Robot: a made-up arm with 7 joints.
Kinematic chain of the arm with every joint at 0, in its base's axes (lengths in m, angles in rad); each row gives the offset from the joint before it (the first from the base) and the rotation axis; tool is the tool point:
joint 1: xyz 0 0 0.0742 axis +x
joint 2: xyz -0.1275 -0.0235 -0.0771 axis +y
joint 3: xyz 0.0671 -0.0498 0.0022 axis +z
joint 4: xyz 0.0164 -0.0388 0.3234 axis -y
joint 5: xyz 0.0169 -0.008 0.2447 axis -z
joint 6: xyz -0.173 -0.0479 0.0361 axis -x
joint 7: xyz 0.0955 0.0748 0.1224 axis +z
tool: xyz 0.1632 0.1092 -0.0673
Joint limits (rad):
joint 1: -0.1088..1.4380
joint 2: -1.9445..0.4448
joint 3: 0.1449..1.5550
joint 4: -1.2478..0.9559
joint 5: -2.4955..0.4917
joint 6: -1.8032..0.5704
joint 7: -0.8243..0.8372
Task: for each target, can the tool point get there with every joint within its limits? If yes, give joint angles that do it. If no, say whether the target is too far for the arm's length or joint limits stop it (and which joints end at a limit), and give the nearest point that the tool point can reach.
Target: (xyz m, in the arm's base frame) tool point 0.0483 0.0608 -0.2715
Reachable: no: joint limits stop it (at a limit: joint 1, joint 2, joint 3, joint 4, joint 6, joint 7) | nearest point 0.1178 -0.1479 -0.2279 | short by 0.224 m
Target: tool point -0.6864 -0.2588 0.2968
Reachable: yes | joints 1.2746 -1.2708 0.7544 -0.4477 -1.0747 -0.6531 -0.4121
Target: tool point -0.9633 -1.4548 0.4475
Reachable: no: too far | nearest point -0.5592 -0.7133 0.2572 | short by 0.866 m
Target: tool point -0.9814 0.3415 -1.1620
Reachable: no: too far | nearest point -0.6993 0.1760 -0.5629 | short by 0.683 m
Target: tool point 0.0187 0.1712 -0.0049
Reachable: no: joint limits stop it (at a limit: joint 1, joint 2, joint 4, joint 5, joint 6) | nearest point 0.0969 0.2100 0.1439 | short by 0.172 m
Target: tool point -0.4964 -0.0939 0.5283
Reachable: yes | joints 0.4641 -1.0096 0.9918 -0.3524 0.1556 0.0271 -0.6370
